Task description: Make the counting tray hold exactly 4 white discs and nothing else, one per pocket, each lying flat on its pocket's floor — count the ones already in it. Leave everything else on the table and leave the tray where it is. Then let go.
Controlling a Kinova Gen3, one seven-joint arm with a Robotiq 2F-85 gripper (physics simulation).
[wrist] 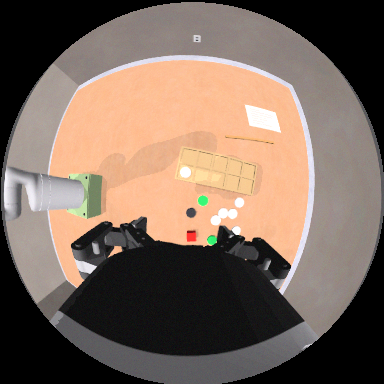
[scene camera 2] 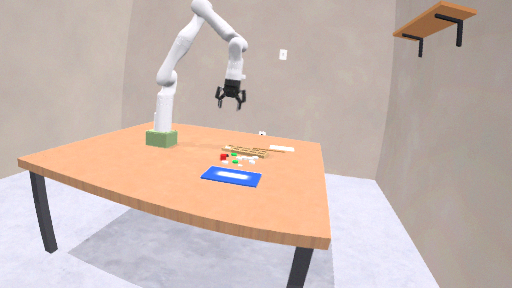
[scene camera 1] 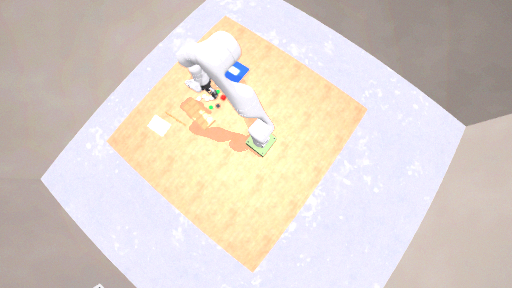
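The wooden counting tray (wrist: pixel 217 155) (scene camera 2: pixel 267 155) has two rows of pockets. One white disc (wrist: pixel 185 172) lies in its corner pocket at the end towards the robot's base; no disc shows in the other pockets. Several white discs lie loose on the table beside the tray, among them one nearest it (wrist: pixel 239 202), a close group with one disc (wrist: pixel 223 213) in it, and one (wrist: pixel 236 230) partly behind a fingertip. My gripper (scene camera 2: pixel 230 107) (wrist: pixel 181 229) is open and empty, high above the table. In the scene camera 1 view the arm partly covers the discs.
Two green discs (wrist: pixel 203 200) (wrist: pixel 212 240), a black disc (wrist: pixel 191 212) and a red cube (wrist: pixel 191 235) lie near the white discs. A blue mat with a white centre (scene camera 2: pixel 207 176) (scene camera 1: pixel 243 74) lies nearby. A thin stick (wrist: pixel 249 139) and white paper (wrist: pixel 263 118) lie beyond the tray.
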